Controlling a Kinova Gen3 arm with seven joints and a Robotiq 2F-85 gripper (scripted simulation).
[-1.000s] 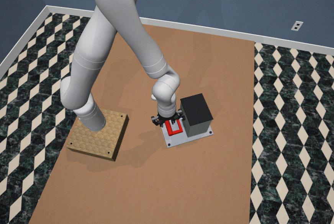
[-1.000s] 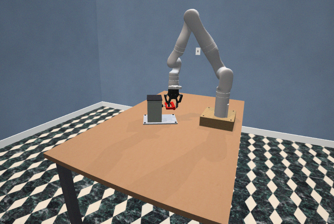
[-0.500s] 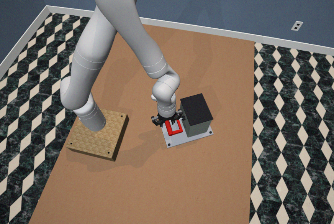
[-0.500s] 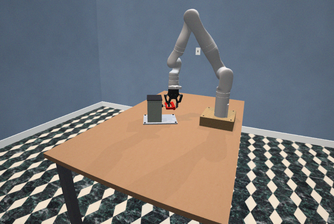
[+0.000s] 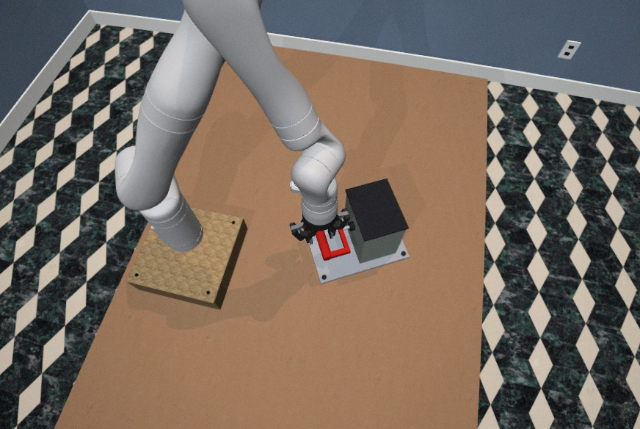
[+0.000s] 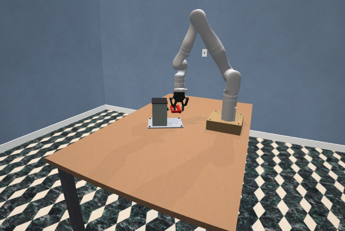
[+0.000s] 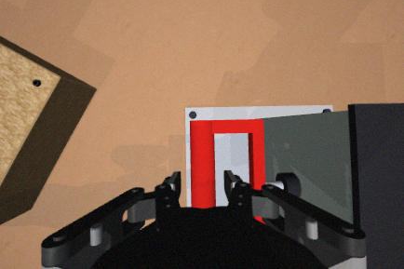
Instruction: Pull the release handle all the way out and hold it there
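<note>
My gripper is now 9 cm short of the light grey baseplate, 4 cm to the right of it and 10 cm above it.
</note>
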